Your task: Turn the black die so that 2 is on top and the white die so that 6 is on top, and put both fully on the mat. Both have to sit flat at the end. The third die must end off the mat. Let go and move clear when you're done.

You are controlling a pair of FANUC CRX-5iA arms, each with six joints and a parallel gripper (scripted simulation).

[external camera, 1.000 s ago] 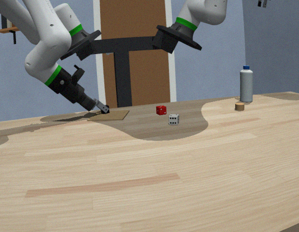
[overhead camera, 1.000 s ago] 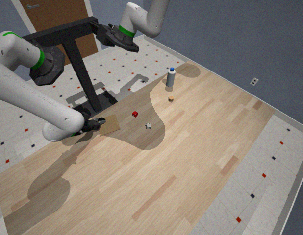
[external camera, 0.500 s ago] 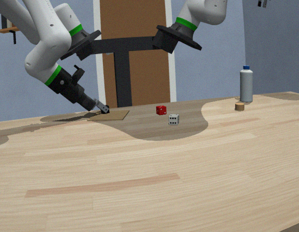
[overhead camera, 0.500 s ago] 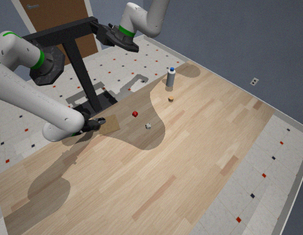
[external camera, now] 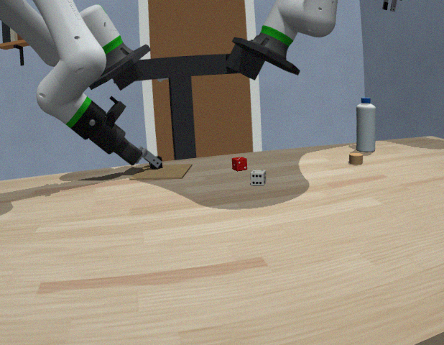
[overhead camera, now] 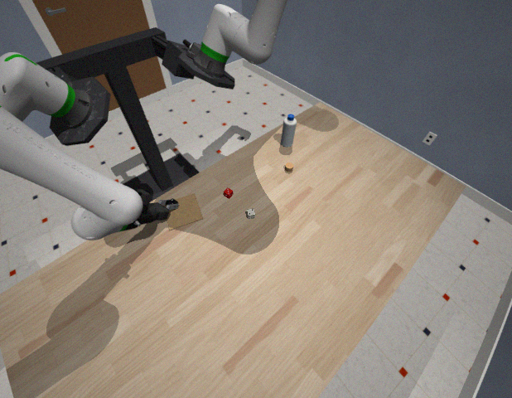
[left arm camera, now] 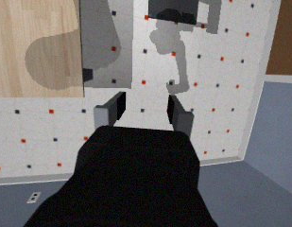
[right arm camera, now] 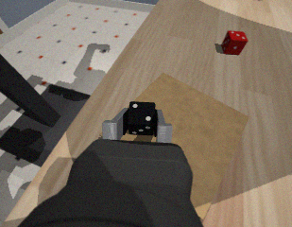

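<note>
My right hand is 1 cm to the right of the black die and 1 cm above it. Round my right hand: tan mat 4 cm ahead, 3 cm to the left, 3 cm below; white die 25 cm to the left, 22 cm ahead, 1 cm below; red die 23 cm to the left, 8 cm ahead, 1 cm below.
</note>
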